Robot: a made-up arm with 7 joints. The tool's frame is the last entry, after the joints. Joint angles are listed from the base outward.
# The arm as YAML. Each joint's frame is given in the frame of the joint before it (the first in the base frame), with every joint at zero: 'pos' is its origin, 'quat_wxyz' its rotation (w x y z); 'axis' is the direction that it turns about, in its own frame. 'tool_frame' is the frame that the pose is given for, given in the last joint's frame.
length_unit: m
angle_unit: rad
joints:
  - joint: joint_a
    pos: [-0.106, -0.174, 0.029]
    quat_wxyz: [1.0, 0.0, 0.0, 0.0]
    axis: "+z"
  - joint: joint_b
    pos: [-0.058, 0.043, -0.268]
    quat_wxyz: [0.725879, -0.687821, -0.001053, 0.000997]
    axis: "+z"
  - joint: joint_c
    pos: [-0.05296, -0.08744, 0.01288]
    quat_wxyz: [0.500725, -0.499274, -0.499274, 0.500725]
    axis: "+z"
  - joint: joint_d
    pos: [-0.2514, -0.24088, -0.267]
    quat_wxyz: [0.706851, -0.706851, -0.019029, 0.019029]
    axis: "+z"
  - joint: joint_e
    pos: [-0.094, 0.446, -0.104]
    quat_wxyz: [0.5, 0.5, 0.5, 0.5]
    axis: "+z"
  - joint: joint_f
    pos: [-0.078, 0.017, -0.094]
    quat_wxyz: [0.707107, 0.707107, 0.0, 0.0]
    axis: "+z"
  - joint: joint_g
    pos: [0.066, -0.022, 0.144]
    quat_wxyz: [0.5, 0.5, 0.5, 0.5]
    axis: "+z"
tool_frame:
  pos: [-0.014, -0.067, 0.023]
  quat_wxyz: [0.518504, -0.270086, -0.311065, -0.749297]
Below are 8 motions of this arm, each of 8 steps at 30 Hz.
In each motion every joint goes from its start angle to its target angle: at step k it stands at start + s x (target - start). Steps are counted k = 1, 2, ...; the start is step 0. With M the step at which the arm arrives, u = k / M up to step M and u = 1 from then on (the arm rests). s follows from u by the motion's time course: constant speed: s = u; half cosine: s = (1 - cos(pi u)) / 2; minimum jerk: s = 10 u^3 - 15 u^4 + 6 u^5.
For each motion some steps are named. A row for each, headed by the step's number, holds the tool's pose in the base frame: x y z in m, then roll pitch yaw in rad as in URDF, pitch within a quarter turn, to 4 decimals.
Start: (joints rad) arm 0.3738 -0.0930 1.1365 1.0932 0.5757 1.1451 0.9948
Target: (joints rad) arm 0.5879 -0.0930 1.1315 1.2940 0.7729 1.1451 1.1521
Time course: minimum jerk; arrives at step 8
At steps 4, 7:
4: -0.3042 0.7149 -0.2201 -0.9981 -0.1487 -0.4339
7: -0.4372 0.6815 -0.2194 -0.8362 -0.0799 -0.2400

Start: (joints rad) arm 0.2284 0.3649 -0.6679 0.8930 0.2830 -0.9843 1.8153
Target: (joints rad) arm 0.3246 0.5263 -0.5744 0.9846 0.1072 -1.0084 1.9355
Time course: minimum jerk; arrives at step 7
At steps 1, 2, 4, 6, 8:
1: 0.5102 -0.1040 0.5662 0.9060 -0.2410 -0.7992
2: 0.5153 -0.0822 0.5579 0.9003 -0.2686 -0.7627
4: 0.5285 0.0065 0.5213 0.8686 -0.3729 -0.6031
6: 0.5308 0.0696 0.4923 0.8372 -0.4389 -0.4769
8: 0.5308 0.0739 0.4903 0.8348 -0.4431 -0.4680

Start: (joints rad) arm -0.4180 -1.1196 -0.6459 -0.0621 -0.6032 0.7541 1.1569
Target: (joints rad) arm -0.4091 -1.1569 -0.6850 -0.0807 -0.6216 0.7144 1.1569
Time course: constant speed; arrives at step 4
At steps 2, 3, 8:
2: -0.3692 0.0819 0.5467 -0.7449 -0.0670 -0.1690
3: -0.3778 0.0805 0.5446 -0.7436 -0.0833 -0.1527
8: -0.3863 0.0791 0.5424 -0.7425 -0.0994 -0.1364

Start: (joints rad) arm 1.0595 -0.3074 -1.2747 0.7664 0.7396 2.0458 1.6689
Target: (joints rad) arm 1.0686 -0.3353 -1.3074 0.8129 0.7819 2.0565 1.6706
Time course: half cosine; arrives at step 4
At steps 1, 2, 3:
1: 0.3053 -0.2976 0.6274 1.6605 -0.0536 3.0094
2: 0.3112 -0.3133 0.6243 1.6454 -0.0777 3.0058
3: 0.3171 -0.3290 0.6207 1.6304 -0.1021 3.0030

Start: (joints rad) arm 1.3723 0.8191 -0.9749 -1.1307 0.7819 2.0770 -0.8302
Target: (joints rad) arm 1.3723 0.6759 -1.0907 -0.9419 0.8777 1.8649 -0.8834
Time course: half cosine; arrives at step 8
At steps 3, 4, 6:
3: -0.3973 0.4551 -0.3176 0.4839 -0.1598 -2.0032
4: -0.3788 0.4730 -0.3075 0.4929 -0.0759 -2.0413
6: -0.3415 0.5049 -0.2863 0.5027 0.0764 -2.1111

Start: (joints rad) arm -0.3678 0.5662 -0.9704 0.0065 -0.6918 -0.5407 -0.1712
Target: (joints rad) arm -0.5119 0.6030 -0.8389 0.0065 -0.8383 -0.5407 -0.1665
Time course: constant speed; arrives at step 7
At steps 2, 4, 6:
2: 0.5977 -0.6360 0.0216 -0.7323 0.0892 -1.1138
4: 0.5916 -0.6465 0.0178 -0.7294 0.0613 -1.1118
6: 0.5856 -0.6572 0.0133 -0.7274 0.0348 -1.1088

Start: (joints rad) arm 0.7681 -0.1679 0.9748 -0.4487 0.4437 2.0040 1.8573
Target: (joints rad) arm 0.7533 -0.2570 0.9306 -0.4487 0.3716 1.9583 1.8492
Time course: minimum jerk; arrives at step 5
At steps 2, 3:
2: -0.0577 0.5949 -0.3268 -1.9321 0.3805 -2.5733
3: -0.0574 0.5943 -0.2971 -1.9541 0.3957 -2.5550

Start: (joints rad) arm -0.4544 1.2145 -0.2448 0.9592 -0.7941 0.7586 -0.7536
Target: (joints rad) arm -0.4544 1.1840 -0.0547 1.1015 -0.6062 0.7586 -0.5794
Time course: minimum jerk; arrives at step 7
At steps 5, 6, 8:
5: 0.8119 -0.1226 -0.1494 -2.4272 0.1449 -0.1603
6: 0.8103 -0.1044 -0.1422 -2.4303 0.1343 -0.1784
8: 0.8100 -0.1009 -0.1408 -2.4308 0.1322 -0.1818

